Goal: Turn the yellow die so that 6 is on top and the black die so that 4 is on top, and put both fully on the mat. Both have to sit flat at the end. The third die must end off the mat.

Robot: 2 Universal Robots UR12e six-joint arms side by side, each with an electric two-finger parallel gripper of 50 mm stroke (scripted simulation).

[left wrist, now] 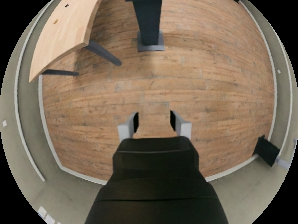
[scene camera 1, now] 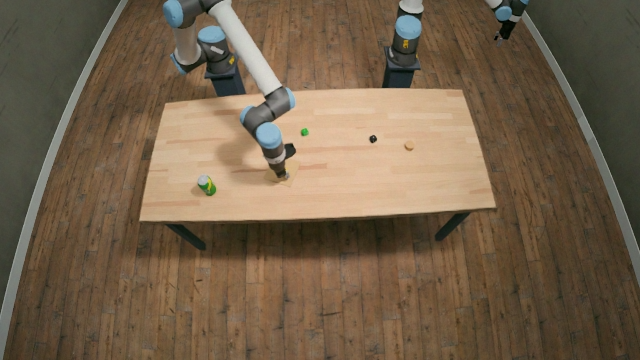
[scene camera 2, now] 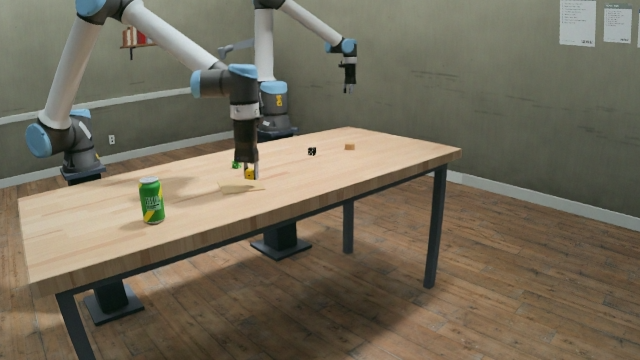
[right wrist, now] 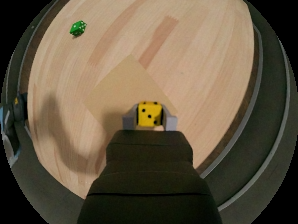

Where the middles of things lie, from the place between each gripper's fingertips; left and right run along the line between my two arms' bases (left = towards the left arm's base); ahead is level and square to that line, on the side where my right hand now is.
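Position of the tan mat [right wrist: 128, 83] relative to my right hand [scene camera 2: 251, 179]: 20 mm to the right of it, 40 mm behind it, 40 mm below it.
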